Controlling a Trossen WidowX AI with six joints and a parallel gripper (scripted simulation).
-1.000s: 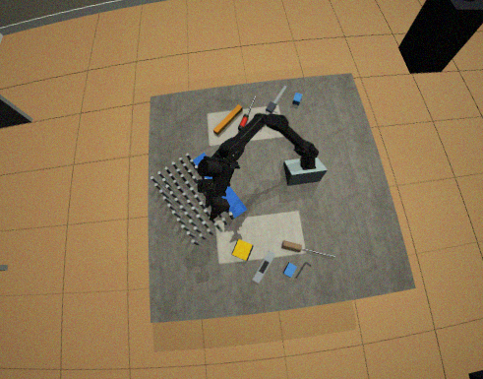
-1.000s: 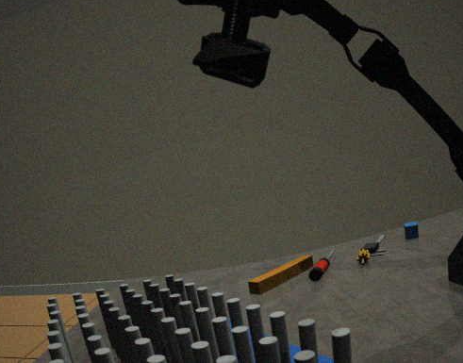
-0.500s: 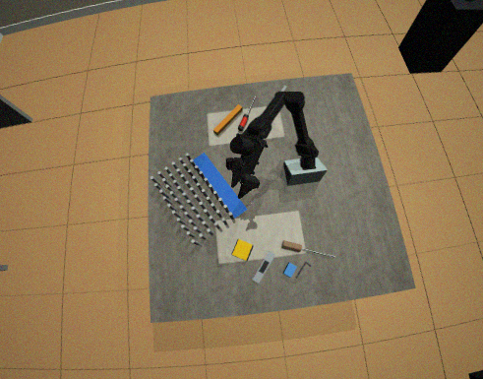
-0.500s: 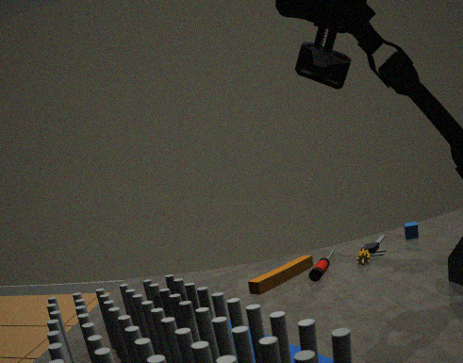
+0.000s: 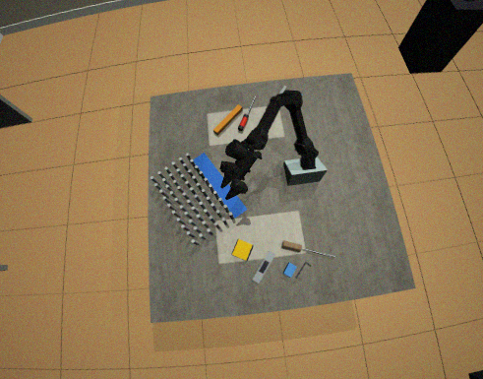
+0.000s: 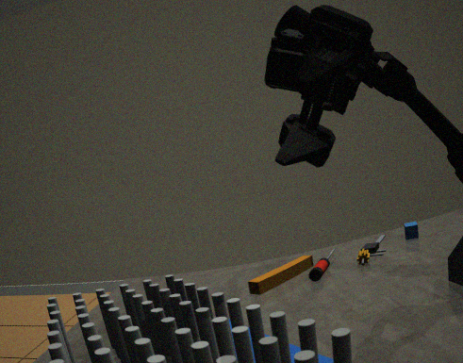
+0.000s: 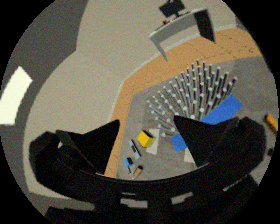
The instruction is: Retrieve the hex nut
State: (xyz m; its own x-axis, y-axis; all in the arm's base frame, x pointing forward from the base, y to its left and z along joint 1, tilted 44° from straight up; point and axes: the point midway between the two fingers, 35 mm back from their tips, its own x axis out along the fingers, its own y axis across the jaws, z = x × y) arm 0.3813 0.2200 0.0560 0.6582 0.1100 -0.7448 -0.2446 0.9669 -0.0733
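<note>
The hook tool lies 39 cm behind my gripper tip, 26 cm to the left of it and 28 cm below it. The rest, counted from my gripper tip: grey flat tool 14 cm behind, 30 cm to the left, 28 cm below; then yellow block 5 cm behind, 21 cm to the left, 27 cm below; then blue taped strip 5 cm ahead, 14 cm to the right, 29 cm below.
</note>
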